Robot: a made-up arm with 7 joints.
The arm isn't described. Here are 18 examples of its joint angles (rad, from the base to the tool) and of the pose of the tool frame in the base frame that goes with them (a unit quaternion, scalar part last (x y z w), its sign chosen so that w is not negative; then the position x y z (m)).
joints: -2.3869 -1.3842 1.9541 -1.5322 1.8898 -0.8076 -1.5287
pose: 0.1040 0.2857 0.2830 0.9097 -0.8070 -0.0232 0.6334
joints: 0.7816 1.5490 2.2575 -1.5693 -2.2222 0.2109 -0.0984
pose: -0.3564 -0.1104 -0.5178 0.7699 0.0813 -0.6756 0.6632
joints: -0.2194 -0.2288 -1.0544 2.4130 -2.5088 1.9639 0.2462
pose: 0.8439 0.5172 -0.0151 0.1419 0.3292 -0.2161 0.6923
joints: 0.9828 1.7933 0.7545 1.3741 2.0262 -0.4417 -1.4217
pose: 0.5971 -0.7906 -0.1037 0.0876 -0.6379 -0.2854 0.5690
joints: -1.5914 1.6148 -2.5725 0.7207 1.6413 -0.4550 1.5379
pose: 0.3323 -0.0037 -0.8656 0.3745 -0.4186 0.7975 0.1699
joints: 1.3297 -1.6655 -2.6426 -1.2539 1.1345 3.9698 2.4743
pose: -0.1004 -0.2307 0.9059 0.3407 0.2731 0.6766 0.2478
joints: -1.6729 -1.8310 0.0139 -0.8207 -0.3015 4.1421 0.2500
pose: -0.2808 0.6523 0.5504 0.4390 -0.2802 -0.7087 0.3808
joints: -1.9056 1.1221 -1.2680 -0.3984 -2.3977 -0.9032 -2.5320
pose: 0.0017 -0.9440 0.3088 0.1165 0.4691 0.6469 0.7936
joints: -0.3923 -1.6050 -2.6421 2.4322 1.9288 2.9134 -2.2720
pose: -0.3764 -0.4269 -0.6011 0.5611 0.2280 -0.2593 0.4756
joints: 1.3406 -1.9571 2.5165 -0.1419 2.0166 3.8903 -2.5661
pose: -0.5724 -0.2817 0.7698 0.0200 0.3739 0.6803 0.3386
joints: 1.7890 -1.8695 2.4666 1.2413 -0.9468 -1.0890 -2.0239
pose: 0.8717 -0.2294 0.2798 0.3304 -0.4017 0.6466 0.4561
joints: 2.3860 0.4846 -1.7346 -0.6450 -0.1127 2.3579 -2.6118
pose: 0.2080 -0.5819 0.2480 0.7461 0.1268 -0.3306 1.0146
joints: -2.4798 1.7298 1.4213 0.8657 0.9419 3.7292 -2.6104
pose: -0.4630 -0.1118 0.2629 0.8390 0.5314 0.2103 0.3947
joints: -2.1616 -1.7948 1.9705 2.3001 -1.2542 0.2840 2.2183
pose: -0.4683 0.8019 -0.0389 0.3690 0.0771 -0.4878 0.6072
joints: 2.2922 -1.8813 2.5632 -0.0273 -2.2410 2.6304 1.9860
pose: -0.4232 0.0971 0.4906 0.7555 -0.2617 0.7341 0.3183
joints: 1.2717 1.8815 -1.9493 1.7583 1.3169 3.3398 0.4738
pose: -0.2270 -0.9407 -0.0093 0.2519 0.1445 -0.4159 0.3155
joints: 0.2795 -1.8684 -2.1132 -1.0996 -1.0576 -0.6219 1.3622
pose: 0.2250 0.0072 0.9262 0.3024 0.4926 0.4633 0.1645
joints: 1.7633 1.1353 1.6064 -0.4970 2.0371 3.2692 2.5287
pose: 0.1079 -0.2702 -0.6198 0.7288 0.1992 -0.6883 0.6819
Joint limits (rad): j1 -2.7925..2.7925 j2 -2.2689..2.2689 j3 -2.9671..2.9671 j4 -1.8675..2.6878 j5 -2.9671..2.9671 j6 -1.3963..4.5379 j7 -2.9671..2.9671
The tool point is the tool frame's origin. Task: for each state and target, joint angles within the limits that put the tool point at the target. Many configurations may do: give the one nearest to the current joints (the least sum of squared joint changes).
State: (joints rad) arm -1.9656 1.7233 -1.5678 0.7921 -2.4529 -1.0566 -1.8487
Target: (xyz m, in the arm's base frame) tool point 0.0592 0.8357 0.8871
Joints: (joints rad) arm -1.9847 1.2189 -1.3995 1.0544 -2.6052 -1.3963 -1.8487
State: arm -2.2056 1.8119 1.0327 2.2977 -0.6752 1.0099 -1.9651
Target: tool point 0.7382 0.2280 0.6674
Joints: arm -2.4476 1.6400 0.9521 1.6276 -0.7129 0.9995 -1.9651
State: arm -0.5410 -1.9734 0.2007 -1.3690 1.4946 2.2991 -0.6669
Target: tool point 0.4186 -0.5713 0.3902
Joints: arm -0.6110 -1.9659 0.2018 -1.4939 1.4132 2.3276 -0.6669
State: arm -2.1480 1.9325 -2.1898 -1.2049 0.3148 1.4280 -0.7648
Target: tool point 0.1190 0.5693 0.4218
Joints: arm -1.3792 2.0004 -2.4044 -1.2755 0.2334 1.5927 -0.7648
